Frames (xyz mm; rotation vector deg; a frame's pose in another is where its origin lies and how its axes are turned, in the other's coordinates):
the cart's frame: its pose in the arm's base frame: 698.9 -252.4 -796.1 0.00 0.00 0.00
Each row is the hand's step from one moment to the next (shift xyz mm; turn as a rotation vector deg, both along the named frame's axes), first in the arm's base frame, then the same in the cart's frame.
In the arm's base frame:
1: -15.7 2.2 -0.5 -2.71 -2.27 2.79
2: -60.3 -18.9 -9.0 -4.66 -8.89 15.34
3: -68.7 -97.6 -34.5 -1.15 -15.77 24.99
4: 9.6 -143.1 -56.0 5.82 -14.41 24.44
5: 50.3 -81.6 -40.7 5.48 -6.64 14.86
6: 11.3 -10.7 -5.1 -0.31 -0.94 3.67
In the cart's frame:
1: -15.7 2.2 -0.5 -2.71 -2.27 2.79
2: -60.3 -18.9 -9.0 -4.66 -8.89 15.34
3: -68.7 -97.6 -34.5 -1.15 -15.77 24.99
4: 9.6 -143.1 -56.0 5.82 -14.41 24.44
5: 50.3 -81.6 -40.7 5.48 -6.64 14.86
6: 11.3 -10.7 -5.1 -0.31 -0.94 3.67

